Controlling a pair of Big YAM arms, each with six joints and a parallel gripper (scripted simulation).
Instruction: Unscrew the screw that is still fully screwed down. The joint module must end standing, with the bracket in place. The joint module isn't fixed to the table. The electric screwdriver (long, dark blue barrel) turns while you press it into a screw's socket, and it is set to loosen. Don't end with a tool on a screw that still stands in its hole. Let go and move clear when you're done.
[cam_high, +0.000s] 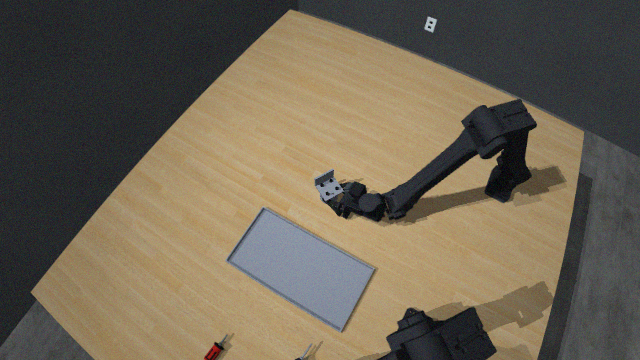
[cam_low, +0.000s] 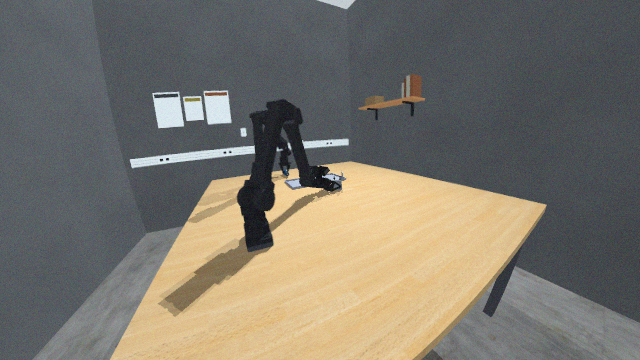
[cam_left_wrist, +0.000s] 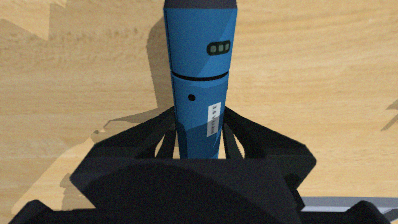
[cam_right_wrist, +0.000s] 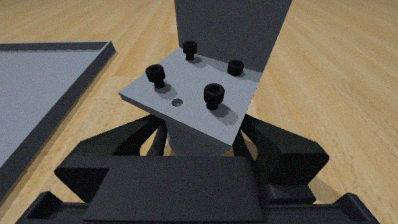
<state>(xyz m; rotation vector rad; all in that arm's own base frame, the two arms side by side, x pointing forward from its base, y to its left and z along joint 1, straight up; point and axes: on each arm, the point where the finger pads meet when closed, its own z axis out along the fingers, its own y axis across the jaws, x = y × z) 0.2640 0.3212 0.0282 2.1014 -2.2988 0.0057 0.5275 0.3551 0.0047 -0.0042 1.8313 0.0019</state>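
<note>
The joint module is 1 cm above my right hand. The rest, counted from my right hand: grey bracket 5 cm above; then grey tray 8 cm behind, 25 cm to the left, 2 cm below.
</note>
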